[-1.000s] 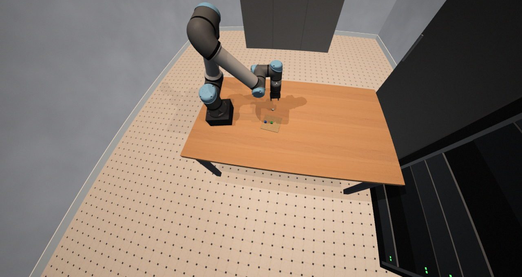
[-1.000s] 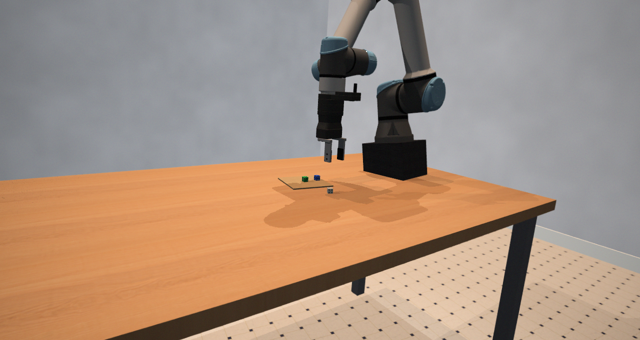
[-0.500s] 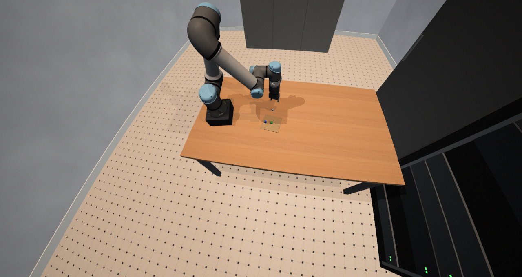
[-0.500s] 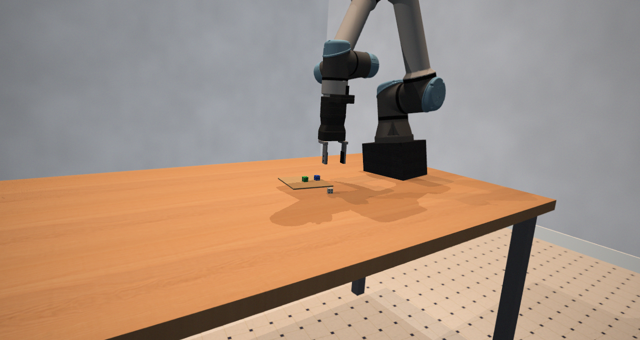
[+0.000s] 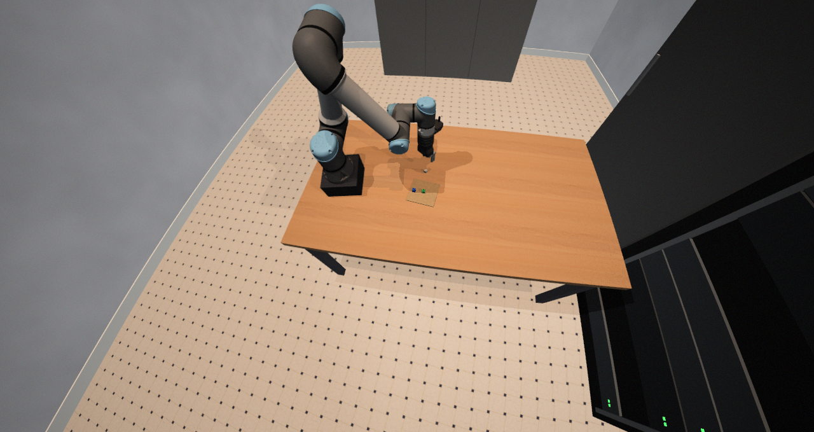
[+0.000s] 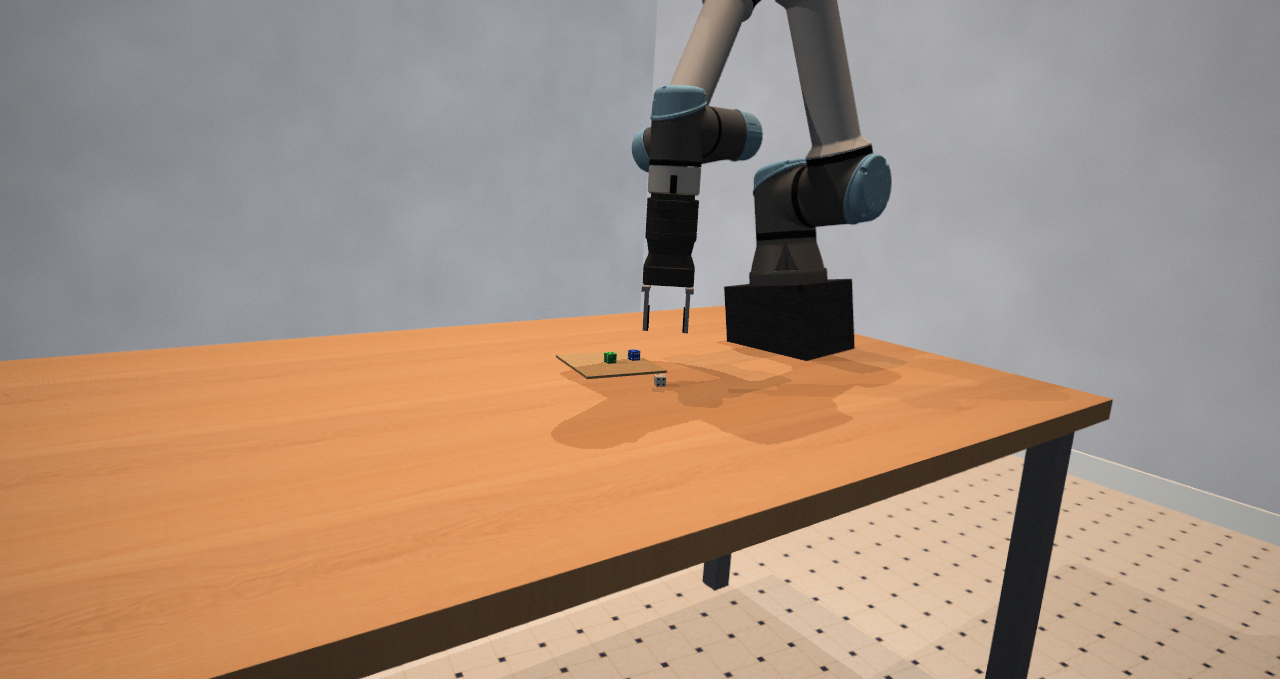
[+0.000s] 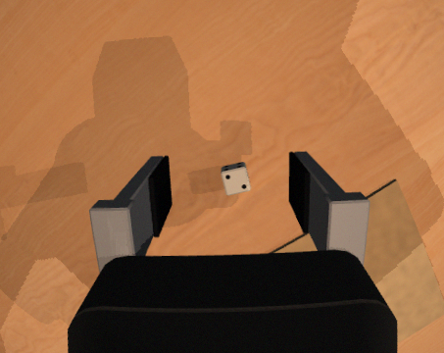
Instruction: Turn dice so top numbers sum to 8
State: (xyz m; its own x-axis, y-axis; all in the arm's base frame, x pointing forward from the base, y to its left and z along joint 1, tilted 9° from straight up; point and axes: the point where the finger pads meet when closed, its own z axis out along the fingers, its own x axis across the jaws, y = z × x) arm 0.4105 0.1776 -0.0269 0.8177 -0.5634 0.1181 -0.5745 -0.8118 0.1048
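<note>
Right now my hand is 100 mm above the white die, 20 mm to the left of it and 10 mm past it. Also, from my hand: green die: 150 mm to the right, 100 mm below; then mat: 150 mm to the right, 110 mm below; then blue die: 160 mm to the right, 100 mm below, 50 mm behind.
</note>
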